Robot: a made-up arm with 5 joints.
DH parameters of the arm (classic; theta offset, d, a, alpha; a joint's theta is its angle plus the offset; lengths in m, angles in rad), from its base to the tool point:
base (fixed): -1.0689 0 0.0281 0
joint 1: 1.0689 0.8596 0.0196 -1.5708
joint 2: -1.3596 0 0.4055 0
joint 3: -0.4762 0 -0.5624 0
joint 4: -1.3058 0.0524 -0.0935 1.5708
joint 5: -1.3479 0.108 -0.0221 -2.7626
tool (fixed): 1.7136 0.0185 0 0
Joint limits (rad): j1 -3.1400..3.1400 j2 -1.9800..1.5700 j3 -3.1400..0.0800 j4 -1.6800..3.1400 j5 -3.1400..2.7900
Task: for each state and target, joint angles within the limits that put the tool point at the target. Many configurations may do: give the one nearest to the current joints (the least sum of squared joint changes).
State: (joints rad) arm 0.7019 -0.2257 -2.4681 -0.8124 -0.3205
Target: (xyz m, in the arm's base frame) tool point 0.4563 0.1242 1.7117
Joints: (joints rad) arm 0.1656 0.0426 -2.0636 -1.1208 -0.3104
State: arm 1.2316 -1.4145 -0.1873 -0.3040 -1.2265
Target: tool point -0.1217 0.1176 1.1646
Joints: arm 2.0243 -1.5824 0.0800 -0.8568 -1.1932
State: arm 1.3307 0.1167 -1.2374 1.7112 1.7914
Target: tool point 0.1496 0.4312 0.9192
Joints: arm 1.1782 -0.2978 -0.6418 2.0970 1.8106
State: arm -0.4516 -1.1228 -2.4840 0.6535 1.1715
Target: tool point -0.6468 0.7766 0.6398
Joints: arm -0.8205 -1.6618 -3.1400 0.4603 1.1562
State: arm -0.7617 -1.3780 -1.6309 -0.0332 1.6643
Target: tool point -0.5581 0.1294 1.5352
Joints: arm -0.1762 -1.7019 -1.3281 -0.1410 1.6902
